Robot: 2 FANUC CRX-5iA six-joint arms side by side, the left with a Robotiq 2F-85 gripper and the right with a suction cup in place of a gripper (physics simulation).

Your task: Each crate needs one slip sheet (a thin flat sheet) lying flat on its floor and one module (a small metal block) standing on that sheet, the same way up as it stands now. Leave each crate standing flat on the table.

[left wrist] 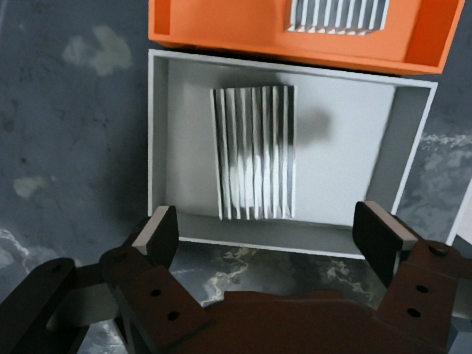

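A light grey crate (pixel 400 130) stands on the table in the left wrist view. A silver finned metal module (pixel 255 155) is inside it, left of the crate's middle, fins running lengthwise. Above it in the view is an orange crate (pixel 225 22), partly cut off, with another finned metal module (pixel 337 14) in it. I cannot tell whether a slip sheet lies under either module. My left gripper (pixel 265 211) is open, its fingers wide apart over the lower part of the grey crate, with nothing between the pads. The right arm's suction cup does not show.
The two crates stand close together, a narrow dark gap between their long walls. A pale flat-looking thing (pixel 466 216) shows in part at the right edge of the view. The table (pixel 65 150) is dark and marbled.
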